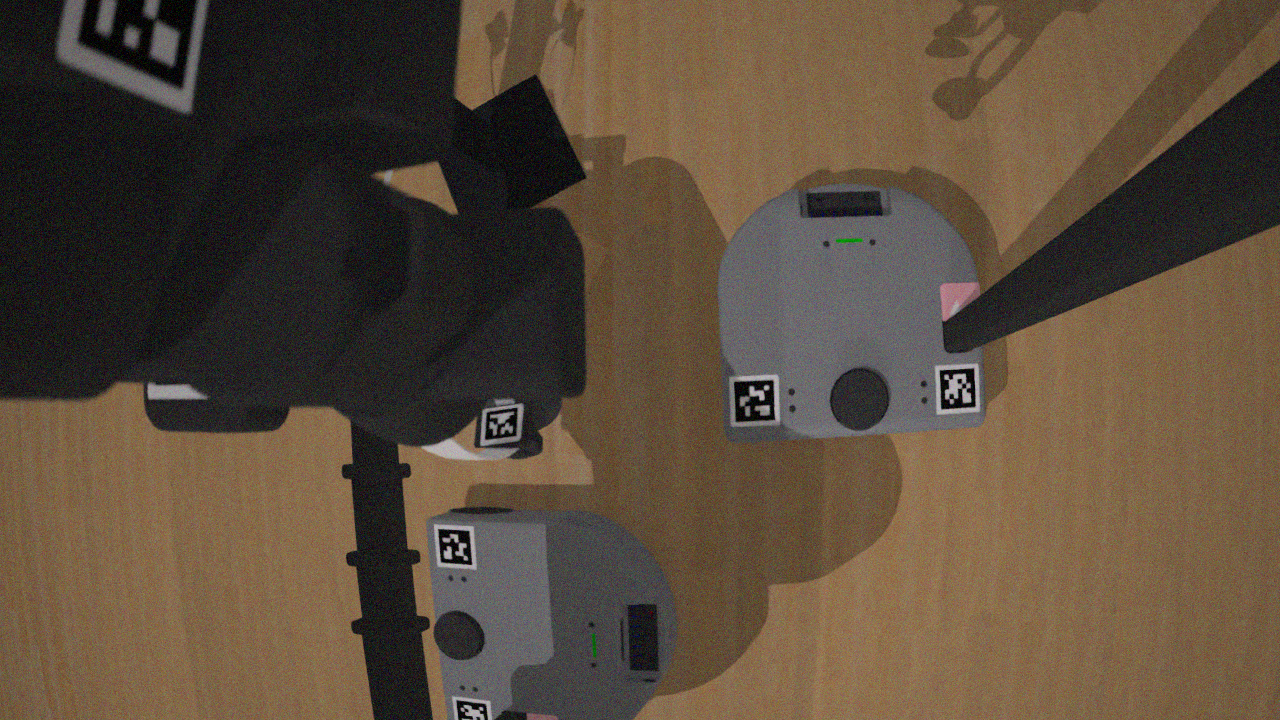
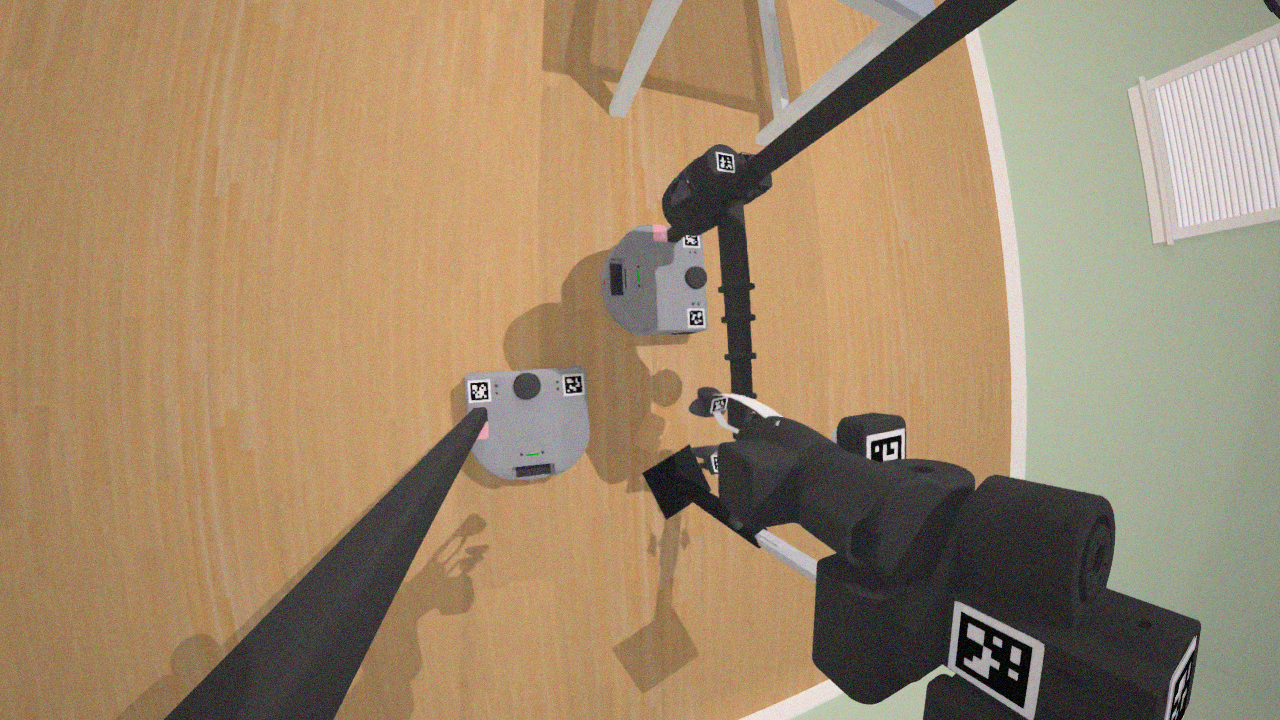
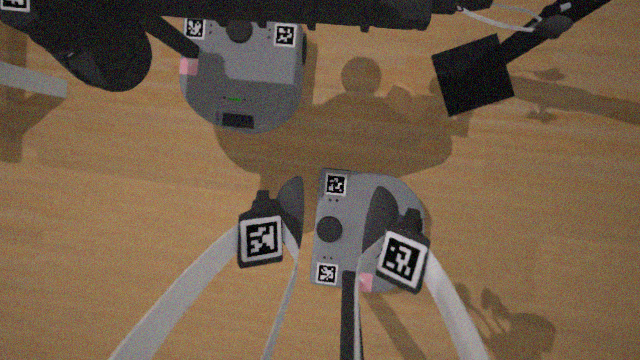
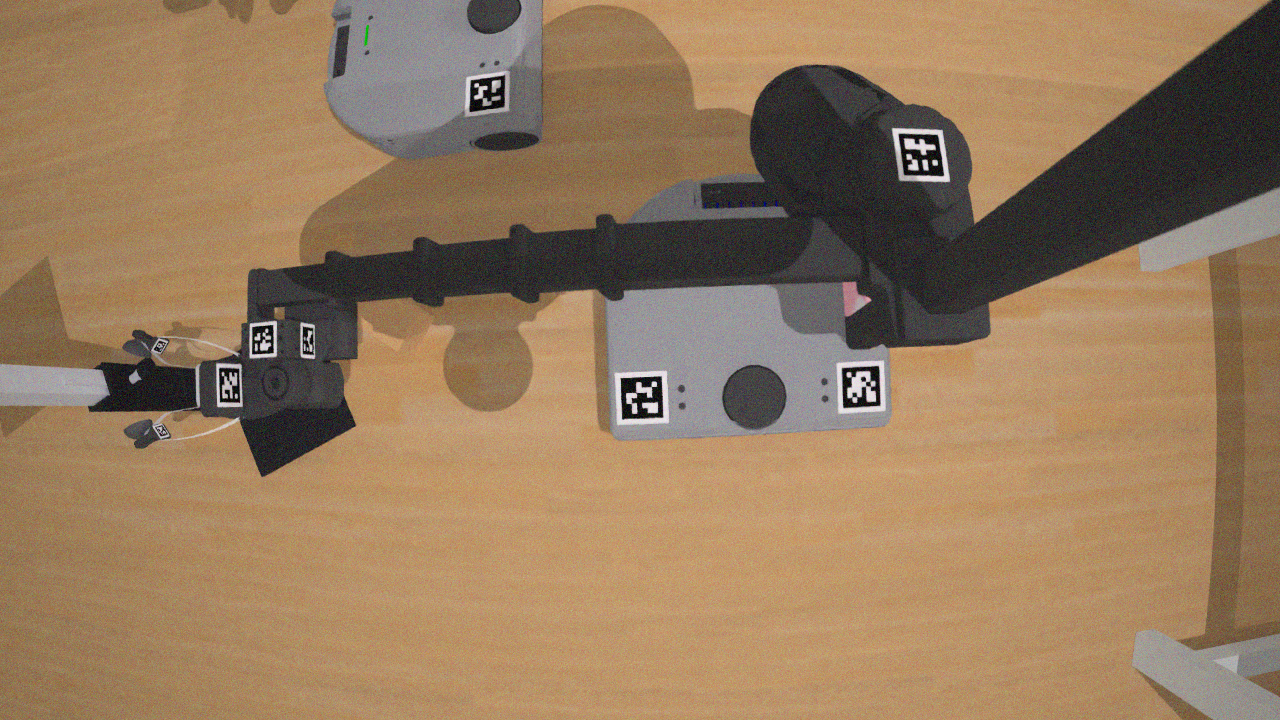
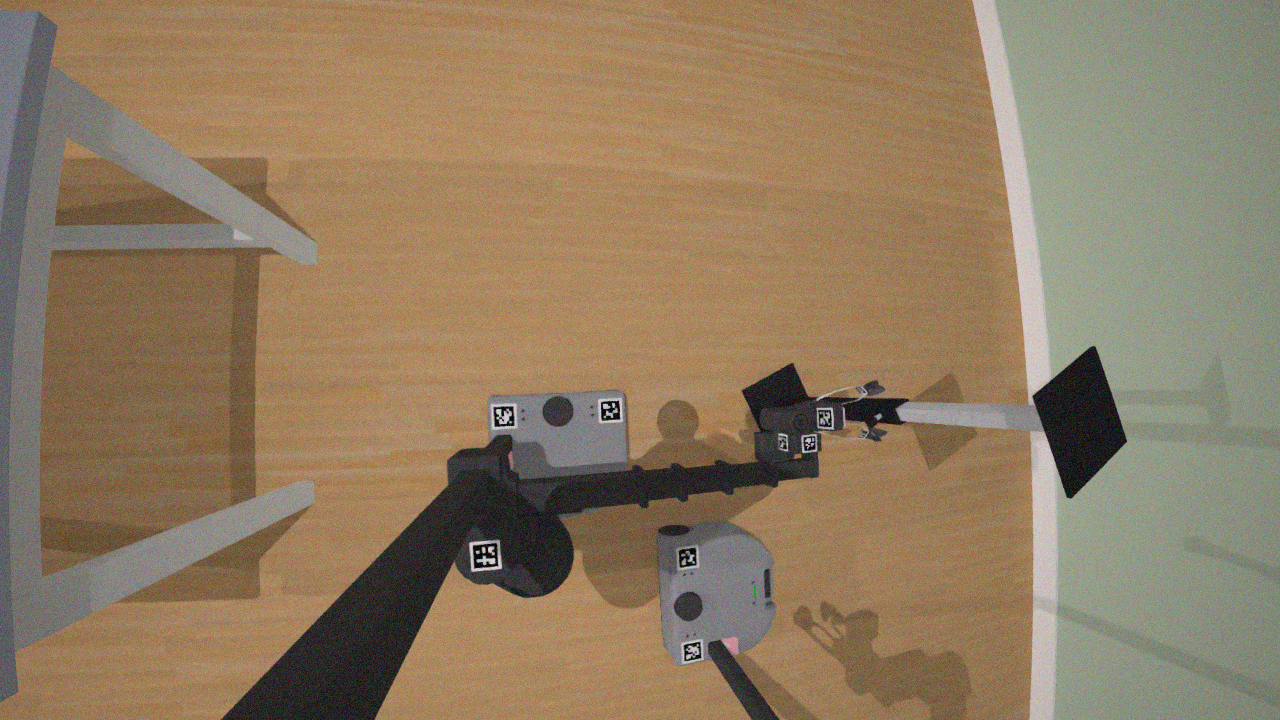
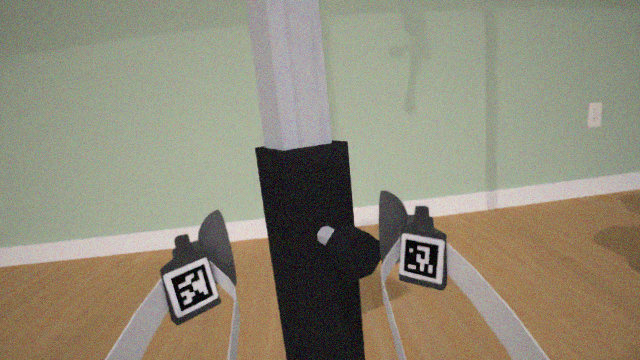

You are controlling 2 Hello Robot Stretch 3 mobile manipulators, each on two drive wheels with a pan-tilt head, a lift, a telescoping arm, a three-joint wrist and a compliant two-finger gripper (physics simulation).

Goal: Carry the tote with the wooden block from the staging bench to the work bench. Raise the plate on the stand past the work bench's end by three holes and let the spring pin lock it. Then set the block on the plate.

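Observation:
The stand's black plate point(image 5: 1080, 420) is high on the grey post point(image 2: 787, 553) point(image 4: 49, 385) point(image 5: 971, 417) point(image 6: 297, 75). The post rises from a black sleeve point(image 6: 310, 200) on a square black base point(image 1: 532, 143) point(image 2: 677, 481) point(image 3: 472, 75) point(image 5: 774, 394). My r2 gripper point(image 4: 136, 389) point(image 5: 872, 411) point(image 6: 305, 235) is open, its fingers on either side of the sleeve. The dark pin knob point(image 6: 352, 252) is close to the right finger. My r1 gripper point(image 2: 709, 431) point(image 3: 336, 215) is open and empty, high up and pointing down. The tote, the block and the stand's holes do not show.
The r1 base point(image 1: 850, 304) point(image 2: 537, 420) point(image 5: 725, 582) and r2 base point(image 1: 581, 573) point(image 2: 635, 304) point(image 3: 260, 95) point(image 4: 698, 331) are close together. A bench's leg point(image 2: 644, 62) point(image 5: 187, 170) shows; I cannot tell which bench. A wall point(image 5: 1163, 223) is beyond the stand.

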